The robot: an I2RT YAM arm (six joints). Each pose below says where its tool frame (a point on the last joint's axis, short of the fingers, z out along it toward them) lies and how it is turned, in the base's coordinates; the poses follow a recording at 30 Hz.
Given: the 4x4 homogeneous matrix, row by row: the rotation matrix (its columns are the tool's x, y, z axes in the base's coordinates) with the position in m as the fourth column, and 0 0 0 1 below. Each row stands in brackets.
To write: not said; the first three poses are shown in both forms.
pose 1, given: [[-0.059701 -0.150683 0.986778 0.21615], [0.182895 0.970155 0.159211 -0.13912], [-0.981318 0.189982 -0.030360 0.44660], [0 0 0 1]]
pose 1, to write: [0.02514 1.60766 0.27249 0.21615 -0.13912 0.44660]
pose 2, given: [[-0.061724 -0.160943 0.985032 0.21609], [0.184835 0.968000 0.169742 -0.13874], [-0.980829 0.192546 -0.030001 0.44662], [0 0 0 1]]
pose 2, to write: [0.01865 1.60791 0.28282 0.21609 -0.13874 0.44662]
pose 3, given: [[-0.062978 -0.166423 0.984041 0.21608], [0.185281 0.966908 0.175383 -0.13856], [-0.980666 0.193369 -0.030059 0.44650], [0 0 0 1]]
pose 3, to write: [0.01472 1.60827 0.28790 0.21608 -0.13856 0.44650]
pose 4, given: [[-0.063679 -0.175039 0.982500 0.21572], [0.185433 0.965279 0.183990 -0.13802], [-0.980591 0.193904 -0.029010 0.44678], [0 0 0 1]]
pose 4, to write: [0.00812 1.60765 0.29520 0.21572 -0.13802 0.44678]
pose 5, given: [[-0.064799 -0.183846 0.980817 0.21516], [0.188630 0.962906 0.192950 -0.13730], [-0.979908 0.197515 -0.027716 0.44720], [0 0 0 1]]
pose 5, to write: [0.00374 1.60690 0.30526 0.21516 -0.13730 0.44720]
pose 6, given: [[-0.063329 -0.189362 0.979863 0.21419], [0.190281 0.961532 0.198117 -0.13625], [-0.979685 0.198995 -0.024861 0.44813], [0 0 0 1]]
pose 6, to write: [0.00072 1.60434 0.31082 0.21419 -0.13625 0.44813]
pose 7, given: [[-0.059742 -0.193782 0.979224 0.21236], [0.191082 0.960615 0.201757 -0.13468], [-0.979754 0.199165 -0.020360 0.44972], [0 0 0 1]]
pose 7, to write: [-0.00212 1.59999 0.31434 0.21236 -0.13468 0.44972]
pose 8, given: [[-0.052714 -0.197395 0.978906 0.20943], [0.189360 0.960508 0.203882 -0.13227], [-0.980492 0.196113 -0.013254 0.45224], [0 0 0 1]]
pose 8, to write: [-0.00632 1.59281 0.31440 0.20943 -0.13227 0.45224]
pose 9, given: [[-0.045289 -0.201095 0.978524 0.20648], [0.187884 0.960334 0.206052 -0.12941], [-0.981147 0.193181 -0.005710 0.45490], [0 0 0 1]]
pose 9, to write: [-0.01041 1.58518 0.31465 0.20648 -0.12941 0.45490]
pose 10, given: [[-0.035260 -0.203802 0.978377 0.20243], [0.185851 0.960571 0.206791 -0.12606], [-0.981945 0.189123 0.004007 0.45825], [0 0 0 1]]
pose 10, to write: [-0.01420 1.57526 0.31311 0.20243 -0.12606 0.45825]
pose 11, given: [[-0.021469 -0.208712 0.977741 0.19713], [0.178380 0.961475 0.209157 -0.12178], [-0.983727 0.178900 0.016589 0.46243], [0 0 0 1]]
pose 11, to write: [-0.02410 1.56219 0.30830 0.19713 -0.12178 0.46243]
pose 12, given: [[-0.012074 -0.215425 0.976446 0.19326], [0.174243 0.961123 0.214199 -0.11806], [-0.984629 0.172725 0.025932 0.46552], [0 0 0 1]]
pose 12, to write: [-0.03284 1.55261 0.30851 0.19326 -0.11806 0.46552]
